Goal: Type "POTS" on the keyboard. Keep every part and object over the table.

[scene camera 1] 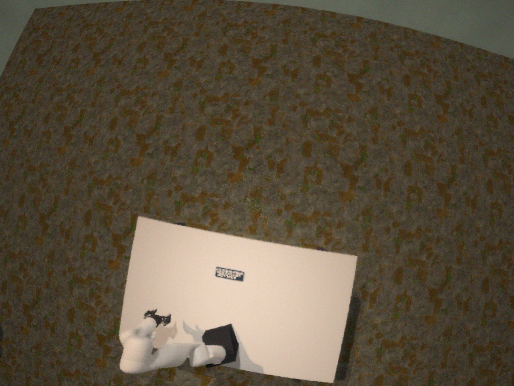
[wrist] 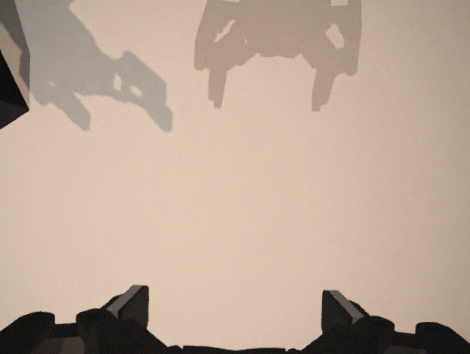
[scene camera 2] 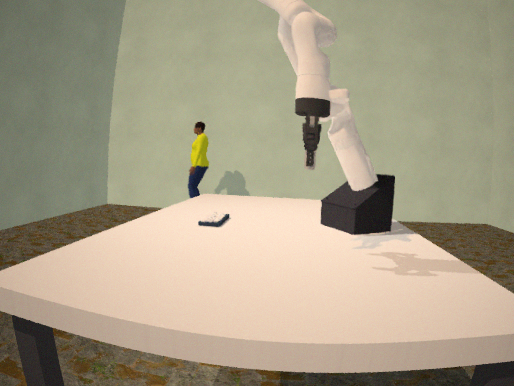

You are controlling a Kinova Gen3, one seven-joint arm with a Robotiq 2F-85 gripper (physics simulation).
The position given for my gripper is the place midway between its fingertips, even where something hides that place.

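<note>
Scene camera 2 gives me a look at my gripper [scene camera 2: 309, 168], and the wrist view has the gripper as well [wrist: 234, 308].
</note>
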